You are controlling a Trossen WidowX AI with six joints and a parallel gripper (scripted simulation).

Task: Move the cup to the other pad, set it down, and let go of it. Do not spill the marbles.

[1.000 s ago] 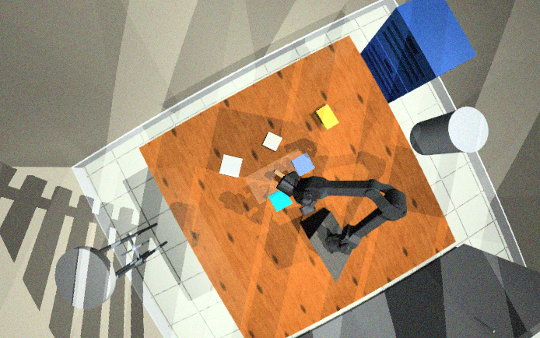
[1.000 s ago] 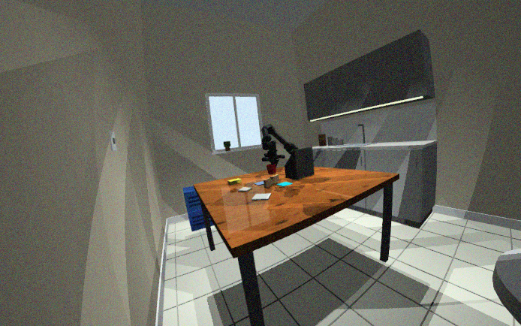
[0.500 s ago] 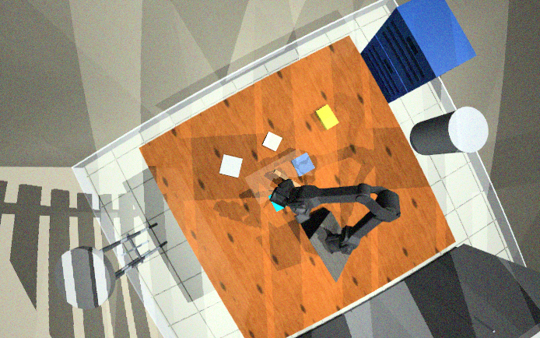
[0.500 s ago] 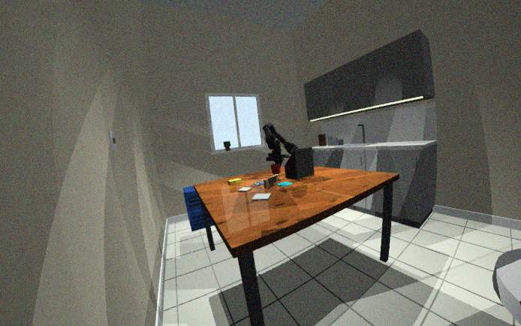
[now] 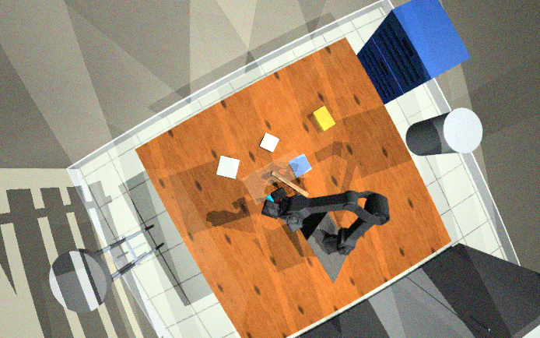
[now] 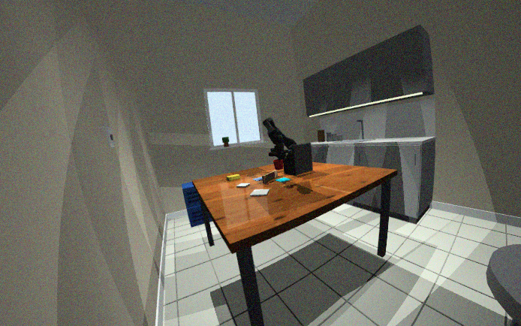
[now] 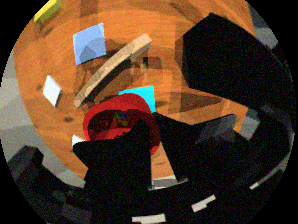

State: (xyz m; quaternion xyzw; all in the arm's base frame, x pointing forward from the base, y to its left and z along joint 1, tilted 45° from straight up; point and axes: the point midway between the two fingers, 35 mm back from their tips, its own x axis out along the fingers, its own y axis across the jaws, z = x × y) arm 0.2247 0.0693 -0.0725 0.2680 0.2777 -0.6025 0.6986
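The cyan pad is 13 cm below my gripper tip, 2 cm to the left of it and 2 cm ahead of it. From my gripper tip the other things lie so: light blue pad 16 cm to the right, 13 cm below, 13 cm ahead; then wooden block 10 cm below, 8 cm ahead, 7 cm to the right; then red cup 3 cm ahead.
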